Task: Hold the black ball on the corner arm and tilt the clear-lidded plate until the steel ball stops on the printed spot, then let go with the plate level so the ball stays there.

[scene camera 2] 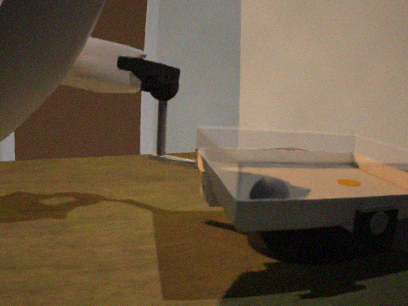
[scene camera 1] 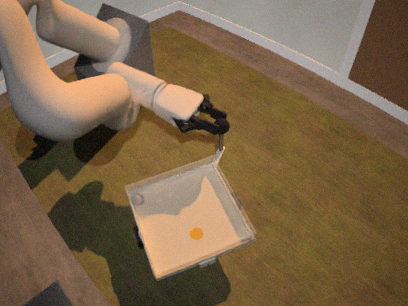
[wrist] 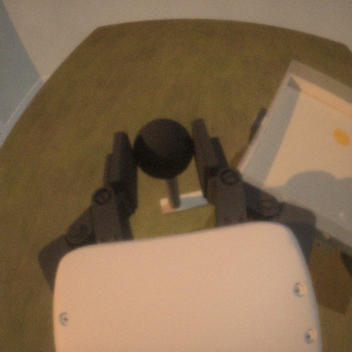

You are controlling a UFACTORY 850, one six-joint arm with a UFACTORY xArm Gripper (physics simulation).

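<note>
My gripper (scene camera 1: 221,122) (wrist: 161,141) is shut on the black ball (scene camera 1: 223,126) (scene camera 2: 164,90) (wrist: 163,149). The ball tops an upright post on the pale corner arm (scene camera 1: 218,157) (scene camera 2: 175,160) (wrist: 192,201). The clear-lidded plate (scene camera 1: 170,250) (scene camera 2: 290,214) (wrist: 295,150) looks near level; a slight tilt is hard to judge. The steel ball (scene camera 1: 137,199) (scene camera 2: 270,188) lies inside near a corner, the left one in scene view 1, away from the orange printed spot (scene camera 1: 196,233) (scene camera 2: 349,183) (wrist: 341,137). I cannot make out the steel ball in the wrist view.
A dark fitting (scene camera 1: 138,237) (scene camera 2: 375,225) is on one side of the plate. A dark rounded support shows under the plate in scene view 2. The arm's grey base block (scene camera 1: 142,47) stands at the back left. The floor carries a green-brown mat (scene camera 1: 310,200).
</note>
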